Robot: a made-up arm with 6 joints. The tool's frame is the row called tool.
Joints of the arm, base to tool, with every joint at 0 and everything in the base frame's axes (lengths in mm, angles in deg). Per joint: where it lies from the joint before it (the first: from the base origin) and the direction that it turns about. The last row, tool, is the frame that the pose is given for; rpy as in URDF.
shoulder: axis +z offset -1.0 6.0 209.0
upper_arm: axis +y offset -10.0 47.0 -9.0
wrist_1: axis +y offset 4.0 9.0 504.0
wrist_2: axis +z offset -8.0 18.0 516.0
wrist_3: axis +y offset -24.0 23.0 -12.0
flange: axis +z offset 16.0 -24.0 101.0
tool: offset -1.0 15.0 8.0 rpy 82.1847 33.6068 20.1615
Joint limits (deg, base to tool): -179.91..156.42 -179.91..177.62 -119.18..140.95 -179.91..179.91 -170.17..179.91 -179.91..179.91
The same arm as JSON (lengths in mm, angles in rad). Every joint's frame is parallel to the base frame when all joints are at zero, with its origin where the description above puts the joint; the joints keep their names.
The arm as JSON. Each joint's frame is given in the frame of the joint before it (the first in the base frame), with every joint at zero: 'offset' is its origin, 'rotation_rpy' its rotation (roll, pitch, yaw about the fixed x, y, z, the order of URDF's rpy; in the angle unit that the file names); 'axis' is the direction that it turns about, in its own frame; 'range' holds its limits. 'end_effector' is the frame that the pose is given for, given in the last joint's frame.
{"length_unit": "mm", "angle_unit": "rad", "chain": [
  {"id": "shoulder", "offset": [-1.0, 6.0, 209.0], "rotation_rpy": [0.0, 0.0, 0.0], "axis": "+z", "range": [-3.14, 2.73]},
  {"id": "upper_arm", "offset": [-10.0, 47.0, -9.0], "rotation_rpy": [0.0, 0.0, 0.0], "axis": "+y", "range": [-3.14, 3.1001]},
  {"id": "wrist_1", "offset": [4.0, 9.0, 504.0], "rotation_rpy": [0.0, 0.0, 0.0], "axis": "+y", "range": [-2.0801, 2.46]},
  {"id": "wrist_2", "offset": [-8.0, 18.0, 516.0], "rotation_rpy": [0.0, 0.0, 0.0], "axis": "+z", "range": [-3.14, 3.14]},
  {"id": "wrist_3", "offset": [-24.0, 23.0, -12.0], "rotation_rpy": [0.0, 0.0, 0.0], "axis": "+y", "range": [-2.97, 3.14]},
  {"id": "flange", "offset": [16.0, -24.0, 101.0], "rotation_rpy": [0.0, 0.0, 0.0], "axis": "+z", "range": [-3.14, 3.14]}
], "end_effector": {"offset": [-1.0, 15.0, 8.0], "rotation_rpy": [1.4344, 0.5865, 0.3519]}}

